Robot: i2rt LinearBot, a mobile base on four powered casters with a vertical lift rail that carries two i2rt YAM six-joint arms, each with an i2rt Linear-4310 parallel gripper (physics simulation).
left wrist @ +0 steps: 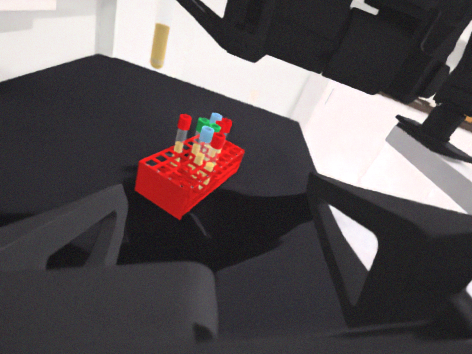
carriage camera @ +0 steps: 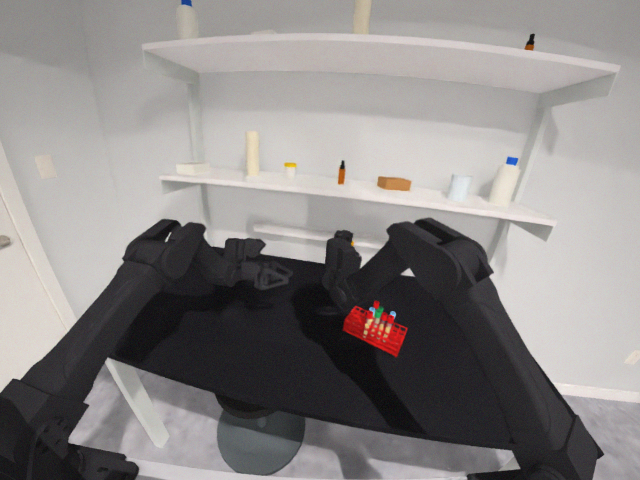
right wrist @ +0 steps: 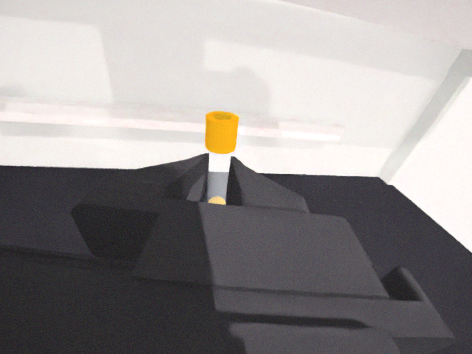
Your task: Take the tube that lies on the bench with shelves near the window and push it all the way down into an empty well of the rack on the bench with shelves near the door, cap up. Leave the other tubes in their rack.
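Frame: origin at the left arm's base, x left, y back, z up, level; millimetres.
Seen in the pictures: left gripper, between the fingertips: (left wrist: 217, 188) (carriage camera: 290, 277); right gripper, between the fingertips: (right wrist: 219, 163); right arm's base, origin of its link: (left wrist: 429, 138).
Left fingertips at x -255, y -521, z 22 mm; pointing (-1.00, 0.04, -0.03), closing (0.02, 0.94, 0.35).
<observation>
Pixels of each thing's top centre, then the offset from my left fingertips to it. "spot": a spot on its surface instead. Level surfaces: height alone.
- tube with an orange cap, centre of its top: (right wrist: 225, 116) (carriage camera: 351, 241) dx -184, dy -61, dz +109 mm
- red rack, centre of its top: (left wrist: 200, 154) (carriage camera: 376, 323) dx -296, dy +23, dz -153 mm
- black bench top, height of its surface: dz -210 mm
- shelf, height of its surface: dz +243 mm
- orange-brown dropper bottle, a spot on its surface: (carriage camera: 341, 173) spot: dx -153, dy -315, dz +289 mm
- brown box, a spot on its surface: (carriage camera: 393, 183) spot: dx -357, dy -283, dz +273 mm
- beaker, a spot on its surface: (carriage camera: 459, 187) spot: dx -576, dy -195, dz +296 mm
A tube with an orange cap (carriage camera: 352, 243) (right wrist: 221, 132) stands upright, cap up, between the fingers of my right gripper (right wrist: 219, 163), which is shut on it. Its yellow-filled lower end (left wrist: 160, 46) shows in the left wrist view, in the air beyond the rack. The red rack (carriage camera: 399, 345) (left wrist: 159, 192) stands on the black bench top with several tubes capped red, green and light blue; wells at its near end in the left wrist view are empty. My left gripper (carriage camera: 284, 276) (left wrist: 217, 188) is open and empty, above the bench, at the left of the rack in the carriage view.
The black bench top (carriage camera: 248, 351) lies under both arms. A shelf (carriage camera: 320, 190) behind it holds bottles, an orange-brown dropper bottle (carriage camera: 341, 173), a brown box (carriage camera: 393, 183) and a beaker (carriage camera: 459, 187). A higher shelf (carriage camera: 289, 51) hangs above. A stool (carriage camera: 261, 439) stands below the bench's front edge.
</observation>
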